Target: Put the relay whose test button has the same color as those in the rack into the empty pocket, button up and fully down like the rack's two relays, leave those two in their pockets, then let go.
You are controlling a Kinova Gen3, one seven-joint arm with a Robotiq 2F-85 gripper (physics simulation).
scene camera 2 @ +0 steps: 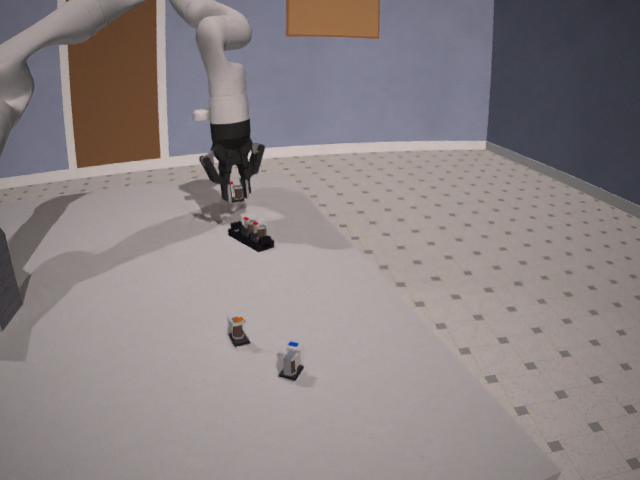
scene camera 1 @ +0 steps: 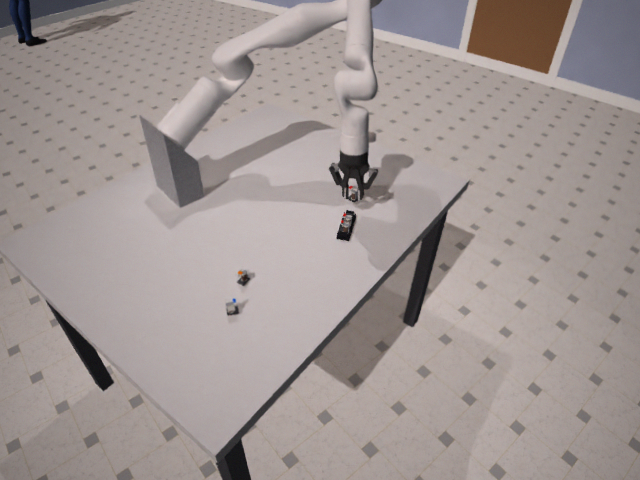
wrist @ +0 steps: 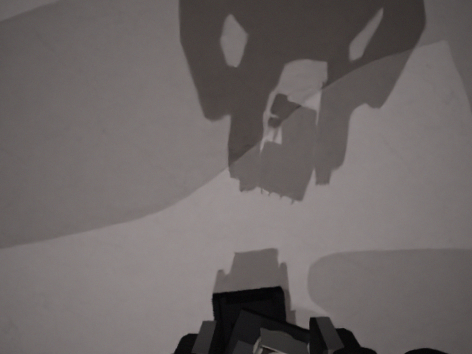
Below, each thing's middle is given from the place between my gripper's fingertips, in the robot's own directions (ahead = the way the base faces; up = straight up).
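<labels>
There is the black rack [wrist: 270,301], and I see my gripper 2 cm short of it, 5 cm to the left of it and 6 cm above it.
</labels>
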